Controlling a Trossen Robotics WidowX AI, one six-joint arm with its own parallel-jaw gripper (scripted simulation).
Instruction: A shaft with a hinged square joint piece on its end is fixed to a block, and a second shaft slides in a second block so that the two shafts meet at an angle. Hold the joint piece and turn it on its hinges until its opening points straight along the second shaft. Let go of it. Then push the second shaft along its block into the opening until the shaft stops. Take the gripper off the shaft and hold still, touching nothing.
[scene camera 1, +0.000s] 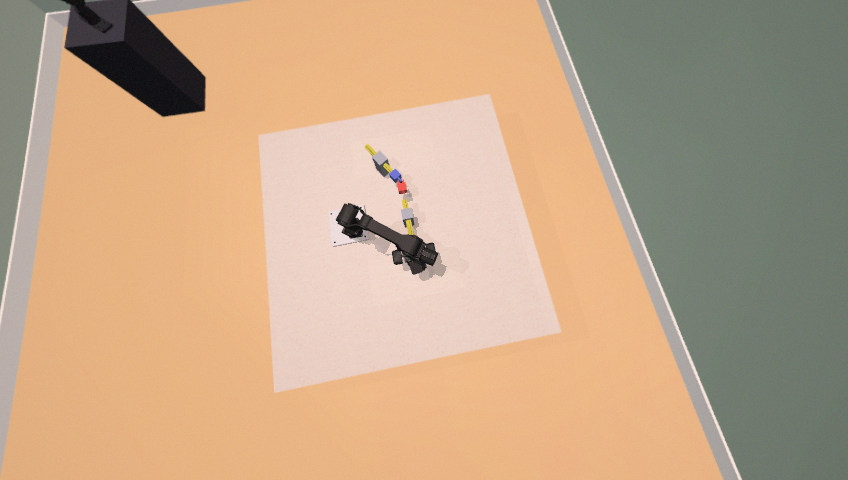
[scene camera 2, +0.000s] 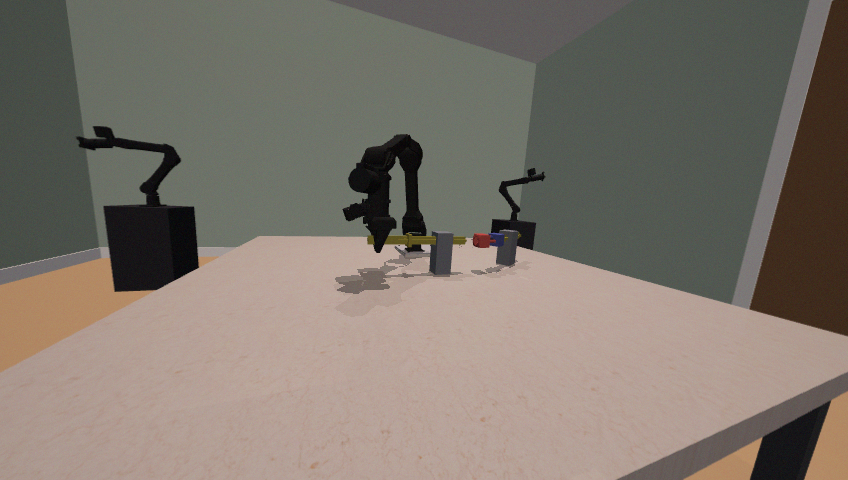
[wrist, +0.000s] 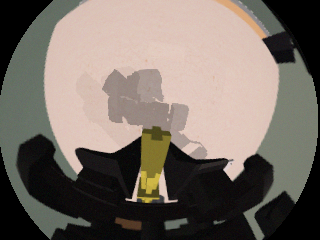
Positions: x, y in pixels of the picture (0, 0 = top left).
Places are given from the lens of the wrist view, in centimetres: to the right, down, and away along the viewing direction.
my gripper (wrist: 153, 137): -1, 2, 10
yellow shaft (wrist: 154, 143): 0, 2, 5
